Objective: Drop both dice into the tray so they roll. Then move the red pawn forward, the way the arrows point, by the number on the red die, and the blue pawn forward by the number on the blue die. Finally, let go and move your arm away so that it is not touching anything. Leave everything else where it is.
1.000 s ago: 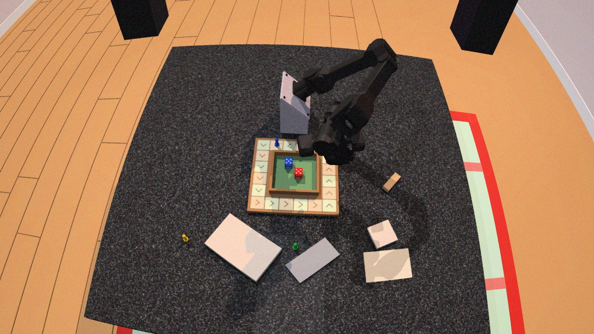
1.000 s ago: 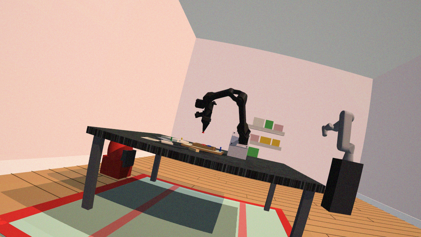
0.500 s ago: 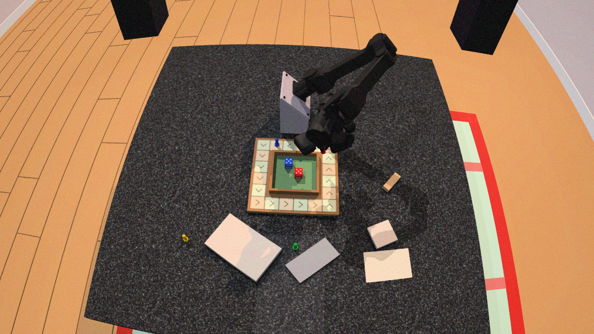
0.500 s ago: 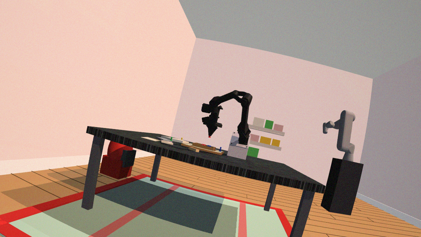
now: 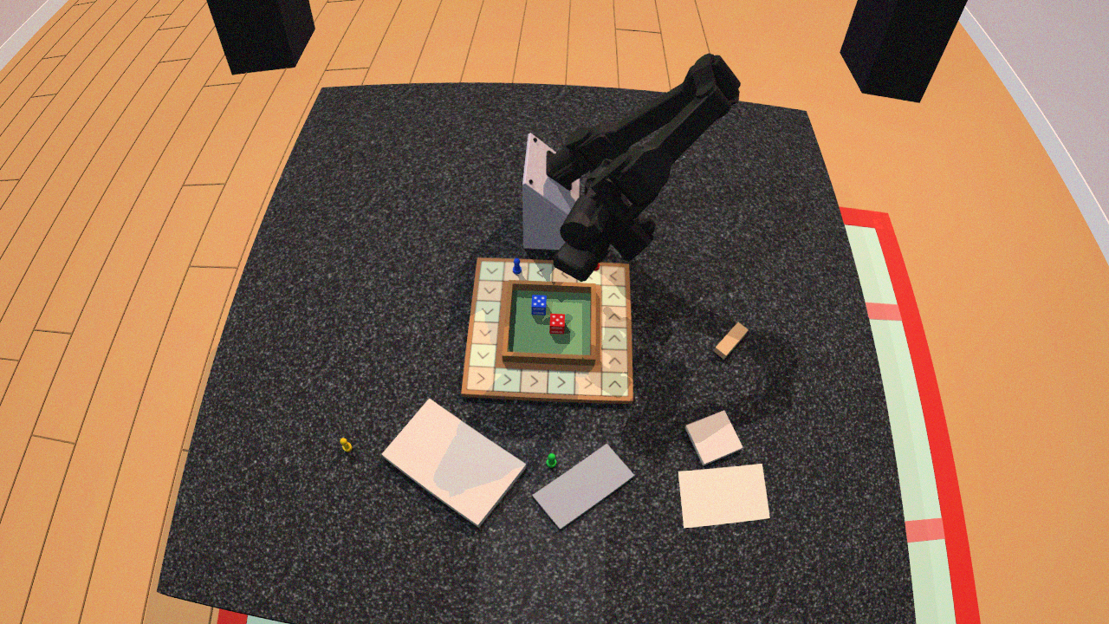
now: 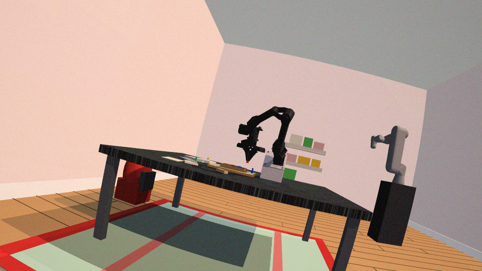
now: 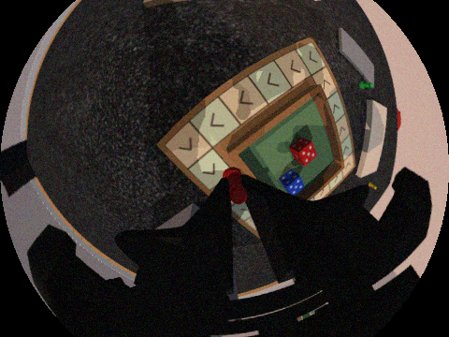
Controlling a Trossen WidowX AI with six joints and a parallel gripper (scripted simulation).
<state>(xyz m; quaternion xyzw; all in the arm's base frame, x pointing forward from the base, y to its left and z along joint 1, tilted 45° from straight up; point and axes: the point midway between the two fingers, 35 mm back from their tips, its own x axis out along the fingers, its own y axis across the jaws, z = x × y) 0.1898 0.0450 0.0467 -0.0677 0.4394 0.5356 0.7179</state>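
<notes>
Right now the blue pawn is 140 mm to the right of my gripper tip, 60 mm below it and 40 mm behind it. The rest, counted from my gripper tip: small wooden block (250 mm to the left, 110 mm ahead, 80 mm below); red pawn (10 mm above); green pawn (340 mm ahead, 70 mm to the right, 70 mm below).
</notes>
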